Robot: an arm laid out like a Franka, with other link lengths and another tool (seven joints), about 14 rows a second.
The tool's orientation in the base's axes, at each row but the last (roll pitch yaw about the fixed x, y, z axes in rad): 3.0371 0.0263 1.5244; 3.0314 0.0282 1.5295; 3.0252 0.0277 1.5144; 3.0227 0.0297 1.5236; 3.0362 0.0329 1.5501; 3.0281 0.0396 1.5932; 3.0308 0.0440 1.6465; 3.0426 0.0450 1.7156; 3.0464 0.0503 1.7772; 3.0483 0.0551 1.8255; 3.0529 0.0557 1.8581; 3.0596 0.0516 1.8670
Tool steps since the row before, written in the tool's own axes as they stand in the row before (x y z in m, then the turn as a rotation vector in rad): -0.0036 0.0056 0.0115 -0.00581 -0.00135 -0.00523; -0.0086 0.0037 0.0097 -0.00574 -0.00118 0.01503; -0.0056 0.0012 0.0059 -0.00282 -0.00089 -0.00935; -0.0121 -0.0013 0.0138 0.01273 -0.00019 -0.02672; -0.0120 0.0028 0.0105 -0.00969 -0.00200 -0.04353; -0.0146 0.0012 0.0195 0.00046 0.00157 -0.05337; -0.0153 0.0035 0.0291 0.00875 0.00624 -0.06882; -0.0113 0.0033 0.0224 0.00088 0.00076 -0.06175; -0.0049 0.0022 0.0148 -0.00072 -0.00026 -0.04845; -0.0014 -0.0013 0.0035 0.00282 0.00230 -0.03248; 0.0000 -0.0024 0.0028 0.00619 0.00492 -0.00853; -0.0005 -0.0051 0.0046 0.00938 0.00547 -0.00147
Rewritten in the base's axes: 0.0066 -0.0042 -0.0108 -0.00215 -0.00558 0.00521; 0.0044 -0.0090 -0.0090 0.00023 -0.00618 -0.01490; 0.0015 -0.0059 -0.0056 -0.00211 -0.00245 0.00926; -0.0002 -0.0125 -0.0135 -0.00272 0.01365 0.02612; 0.0036 -0.0124 -0.0097 -0.00674 -0.00813 0.04337; 0.0037 -0.0153 -0.0186 -0.00454 0.00246 0.05314; 0.0079 -0.0160 -0.0278 -0.00229 0.01164 0.06864; 0.0072 -0.0114 -0.0214 -0.00582 0.00284 0.06142; 0.0047 -0.0048 -0.0143 -0.00511 0.00067 0.04818; -0.0005 -0.0018 -0.0035 -0.00187 0.00427 0.03235; -0.0020 -0.0008 -0.0030 0.00208 0.00758 0.00857; -0.0043 -0.0021 -0.0050 0.00234 0.01061 0.00143
